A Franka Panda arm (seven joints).
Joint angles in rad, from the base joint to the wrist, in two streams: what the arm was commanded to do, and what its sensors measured. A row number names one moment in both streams.
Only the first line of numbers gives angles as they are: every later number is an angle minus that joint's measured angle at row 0.
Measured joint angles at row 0: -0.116 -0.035 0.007 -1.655 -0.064 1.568 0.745
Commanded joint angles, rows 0 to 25: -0.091 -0.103 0.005 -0.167 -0.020 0.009 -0.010; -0.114 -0.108 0.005 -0.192 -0.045 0.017 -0.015; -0.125 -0.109 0.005 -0.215 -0.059 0.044 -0.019; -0.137 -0.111 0.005 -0.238 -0.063 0.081 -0.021; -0.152 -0.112 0.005 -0.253 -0.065 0.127 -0.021; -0.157 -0.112 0.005 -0.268 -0.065 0.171 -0.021; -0.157 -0.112 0.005 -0.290 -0.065 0.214 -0.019; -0.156 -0.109 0.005 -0.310 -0.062 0.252 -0.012; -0.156 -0.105 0.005 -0.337 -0.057 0.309 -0.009; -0.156 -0.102 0.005 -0.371 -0.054 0.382 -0.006; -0.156 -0.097 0.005 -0.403 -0.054 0.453 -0.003; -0.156 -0.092 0.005 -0.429 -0.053 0.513 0.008; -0.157 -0.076 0.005 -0.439 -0.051 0.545 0.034; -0.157 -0.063 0.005 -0.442 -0.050 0.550 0.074; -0.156 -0.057 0.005 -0.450 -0.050 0.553 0.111; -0.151 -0.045 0.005 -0.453 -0.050 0.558 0.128; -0.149 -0.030 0.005 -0.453 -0.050 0.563 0.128; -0.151 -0.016 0.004 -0.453 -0.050 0.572 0.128; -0.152 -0.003 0.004 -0.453 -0.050 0.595 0.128; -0.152 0.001 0.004 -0.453 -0.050 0.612 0.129; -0.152 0.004 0.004 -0.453 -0.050 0.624 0.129; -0.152 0.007 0.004 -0.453 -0.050 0.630 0.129; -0.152 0.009 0.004 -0.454 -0.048 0.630 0.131; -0.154 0.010 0.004 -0.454 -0.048 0.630 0.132; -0.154 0.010 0.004 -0.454 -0.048 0.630 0.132; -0.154 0.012 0.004 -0.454 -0.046 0.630 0.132
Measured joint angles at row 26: -0.148 0.011 -0.003 -0.453 -0.050 0.614 0.115
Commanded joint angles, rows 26 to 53: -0.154 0.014 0.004 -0.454 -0.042 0.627 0.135; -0.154 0.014 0.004 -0.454 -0.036 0.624 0.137; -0.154 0.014 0.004 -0.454 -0.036 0.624 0.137; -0.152 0.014 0.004 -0.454 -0.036 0.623 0.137; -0.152 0.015 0.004 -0.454 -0.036 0.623 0.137; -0.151 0.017 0.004 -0.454 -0.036 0.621 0.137; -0.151 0.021 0.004 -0.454 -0.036 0.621 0.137; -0.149 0.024 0.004 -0.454 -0.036 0.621 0.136; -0.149 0.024 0.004 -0.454 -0.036 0.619 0.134; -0.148 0.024 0.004 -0.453 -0.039 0.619 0.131; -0.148 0.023 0.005 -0.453 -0.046 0.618 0.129; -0.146 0.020 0.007 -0.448 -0.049 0.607 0.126; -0.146 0.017 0.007 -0.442 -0.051 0.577 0.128; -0.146 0.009 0.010 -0.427 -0.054 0.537 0.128; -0.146 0.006 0.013 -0.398 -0.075 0.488 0.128; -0.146 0.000 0.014 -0.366 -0.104 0.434 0.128; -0.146 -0.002 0.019 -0.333 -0.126 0.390 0.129; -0.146 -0.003 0.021 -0.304 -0.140 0.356 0.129; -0.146 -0.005 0.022 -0.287 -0.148 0.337 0.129; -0.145 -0.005 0.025 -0.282 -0.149 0.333 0.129; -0.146 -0.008 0.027 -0.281 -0.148 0.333 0.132; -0.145 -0.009 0.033 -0.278 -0.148 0.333 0.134; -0.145 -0.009 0.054 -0.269 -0.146 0.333 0.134; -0.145 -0.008 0.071 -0.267 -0.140 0.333 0.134; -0.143 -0.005 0.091 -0.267 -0.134 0.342 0.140; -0.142 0.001 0.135 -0.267 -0.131 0.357 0.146; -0.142 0.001 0.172 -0.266 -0.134 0.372 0.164; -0.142 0.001 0.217 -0.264 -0.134 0.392 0.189
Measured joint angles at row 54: -0.139 -0.011 0.106 -0.283 -0.126 0.361 0.124
